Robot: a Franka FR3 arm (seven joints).
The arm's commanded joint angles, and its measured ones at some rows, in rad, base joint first. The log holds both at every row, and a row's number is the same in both.
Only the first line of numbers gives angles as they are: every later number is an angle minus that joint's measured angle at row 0.
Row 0, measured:
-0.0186, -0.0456, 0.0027, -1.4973, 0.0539, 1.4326, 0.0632
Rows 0 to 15, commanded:
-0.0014, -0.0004, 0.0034, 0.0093, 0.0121, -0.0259, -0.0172
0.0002, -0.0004, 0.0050, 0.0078, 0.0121, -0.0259, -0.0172
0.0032, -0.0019, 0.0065, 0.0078, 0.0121, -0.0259, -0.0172
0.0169, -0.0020, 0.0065, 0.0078, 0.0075, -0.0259, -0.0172
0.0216, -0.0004, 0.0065, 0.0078, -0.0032, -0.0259, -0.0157
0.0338, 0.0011, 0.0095, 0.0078, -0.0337, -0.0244, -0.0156
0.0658, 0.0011, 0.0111, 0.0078, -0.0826, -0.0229, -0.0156
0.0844, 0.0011, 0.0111, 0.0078, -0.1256, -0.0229, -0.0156
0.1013, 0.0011, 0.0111, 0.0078, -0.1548, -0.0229, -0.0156
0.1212, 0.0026, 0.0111, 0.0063, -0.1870, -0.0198, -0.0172
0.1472, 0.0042, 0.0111, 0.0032, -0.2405, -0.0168, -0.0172
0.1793, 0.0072, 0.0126, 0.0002, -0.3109, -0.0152, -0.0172
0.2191, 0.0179, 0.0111, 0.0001, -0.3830, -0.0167, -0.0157
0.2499, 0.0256, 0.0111, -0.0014, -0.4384, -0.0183, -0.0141
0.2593, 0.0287, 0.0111, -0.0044, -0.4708, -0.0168, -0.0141
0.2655, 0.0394, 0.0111, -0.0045, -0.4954, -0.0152, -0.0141
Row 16, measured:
0.2258, 0.0135, 0.0161, -0.0030, -0.3967, -0.0120, -0.0002
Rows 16 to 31, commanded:
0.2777, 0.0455, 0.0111, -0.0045, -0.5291, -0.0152, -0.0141
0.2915, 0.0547, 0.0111, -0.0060, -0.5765, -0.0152, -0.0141
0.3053, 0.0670, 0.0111, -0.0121, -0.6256, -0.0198, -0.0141
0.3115, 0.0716, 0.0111, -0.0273, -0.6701, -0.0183, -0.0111
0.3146, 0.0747, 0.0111, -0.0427, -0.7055, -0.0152, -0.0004
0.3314, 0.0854, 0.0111, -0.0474, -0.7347, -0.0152, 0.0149
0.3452, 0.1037, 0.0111, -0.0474, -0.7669, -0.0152, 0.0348
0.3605, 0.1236, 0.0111, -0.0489, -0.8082, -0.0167, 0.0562
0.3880, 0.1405, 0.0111, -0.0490, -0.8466, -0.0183, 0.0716
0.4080, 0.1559, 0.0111, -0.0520, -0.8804, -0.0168, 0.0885
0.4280, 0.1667, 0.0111, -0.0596, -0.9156, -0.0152, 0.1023
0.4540, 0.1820, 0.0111, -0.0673, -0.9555, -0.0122, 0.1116
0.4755, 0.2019, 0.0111, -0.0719, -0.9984, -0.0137, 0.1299
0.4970, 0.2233, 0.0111, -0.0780, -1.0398, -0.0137, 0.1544
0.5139, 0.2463, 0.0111, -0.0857, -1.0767, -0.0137, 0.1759
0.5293, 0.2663, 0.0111, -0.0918, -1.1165, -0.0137, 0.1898
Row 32, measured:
0.4851, 0.2132, 0.0163, -0.0682, -1.0063, -0.0122, 0.1283
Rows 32 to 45, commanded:
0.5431, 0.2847, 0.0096, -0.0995, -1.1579, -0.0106, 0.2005
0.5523, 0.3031, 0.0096, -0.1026, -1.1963, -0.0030, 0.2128
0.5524, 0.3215, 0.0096, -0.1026, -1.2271, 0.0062, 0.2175
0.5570, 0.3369, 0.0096, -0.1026, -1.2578, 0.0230, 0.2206
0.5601, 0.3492, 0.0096, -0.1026, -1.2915, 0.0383, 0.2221
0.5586, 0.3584, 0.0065, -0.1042, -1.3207, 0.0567, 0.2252
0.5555, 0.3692, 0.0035, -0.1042, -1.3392, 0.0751, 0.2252
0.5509, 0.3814, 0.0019, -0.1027, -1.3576, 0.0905, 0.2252
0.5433, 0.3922, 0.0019, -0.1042, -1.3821, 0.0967, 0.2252
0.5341, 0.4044, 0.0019, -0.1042, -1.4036, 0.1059, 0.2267
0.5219, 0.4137, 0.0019, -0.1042, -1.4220, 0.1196, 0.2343
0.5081, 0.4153, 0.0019, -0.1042, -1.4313, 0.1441, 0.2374
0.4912, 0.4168, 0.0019, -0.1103, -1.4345, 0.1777, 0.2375
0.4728, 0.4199, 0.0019, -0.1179, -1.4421, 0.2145, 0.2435
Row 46, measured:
0.5281, 0.4123, -0.0059, -0.0985, -1.3963, 0.1262, 0.2182
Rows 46 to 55, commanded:
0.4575, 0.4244, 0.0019, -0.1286, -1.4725, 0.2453, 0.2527
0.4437, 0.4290, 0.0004, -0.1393, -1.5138, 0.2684, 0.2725
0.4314, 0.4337, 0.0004, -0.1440, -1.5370, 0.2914, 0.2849
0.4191, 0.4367, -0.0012, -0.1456, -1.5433, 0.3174, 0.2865
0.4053, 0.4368, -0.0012, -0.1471, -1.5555, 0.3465, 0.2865
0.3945, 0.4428, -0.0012, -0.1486, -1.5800, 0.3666, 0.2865
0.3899, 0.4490, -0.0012, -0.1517, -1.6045, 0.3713, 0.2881
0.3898, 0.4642, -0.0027, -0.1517, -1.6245, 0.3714, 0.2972
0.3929, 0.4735, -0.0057, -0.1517, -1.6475, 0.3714, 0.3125
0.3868, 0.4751, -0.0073, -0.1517, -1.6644, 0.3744, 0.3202
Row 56, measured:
0.4003, 0.4588, -0.0120, -0.1374, -1.5906, 0.3552, 0.2703
